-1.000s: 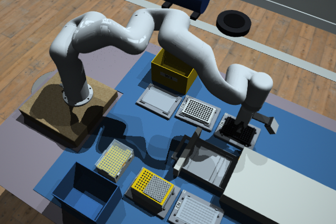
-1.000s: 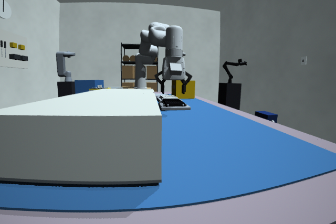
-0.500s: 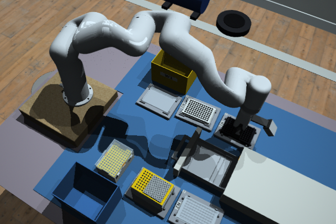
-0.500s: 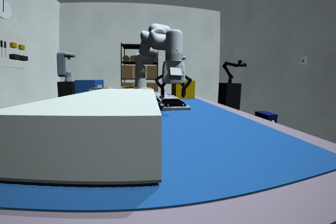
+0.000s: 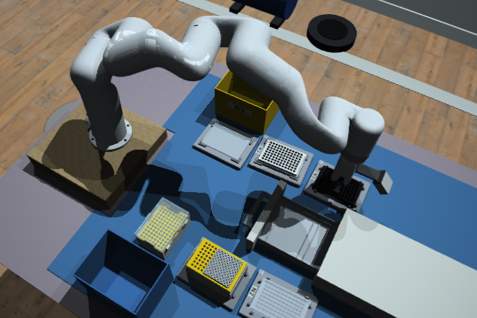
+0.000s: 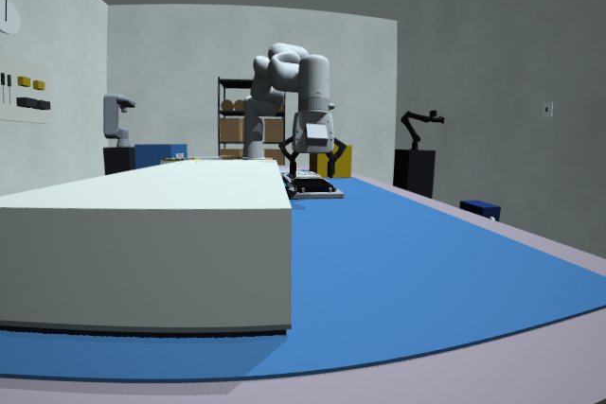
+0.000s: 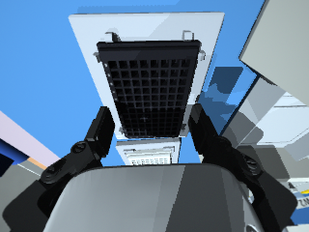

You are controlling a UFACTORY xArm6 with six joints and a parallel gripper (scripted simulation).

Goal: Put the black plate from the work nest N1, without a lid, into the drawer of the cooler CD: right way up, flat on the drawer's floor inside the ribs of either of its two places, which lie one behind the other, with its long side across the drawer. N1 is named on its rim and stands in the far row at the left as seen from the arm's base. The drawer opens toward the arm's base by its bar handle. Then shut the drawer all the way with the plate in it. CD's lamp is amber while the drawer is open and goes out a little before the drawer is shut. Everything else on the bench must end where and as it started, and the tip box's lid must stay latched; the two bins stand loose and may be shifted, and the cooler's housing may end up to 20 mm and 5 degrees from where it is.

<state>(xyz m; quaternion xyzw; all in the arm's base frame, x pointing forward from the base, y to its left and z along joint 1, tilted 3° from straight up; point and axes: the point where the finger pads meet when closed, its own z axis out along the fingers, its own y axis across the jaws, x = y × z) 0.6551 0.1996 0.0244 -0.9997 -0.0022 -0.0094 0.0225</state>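
My hand is 3 cm above the black plate. Round my hand: cooler drawer: 3 cm behind, 19 cm to the right, 2 cm below; then grey nest: 4 cm below; then white plate: 38 cm to the right, 3 cm below.
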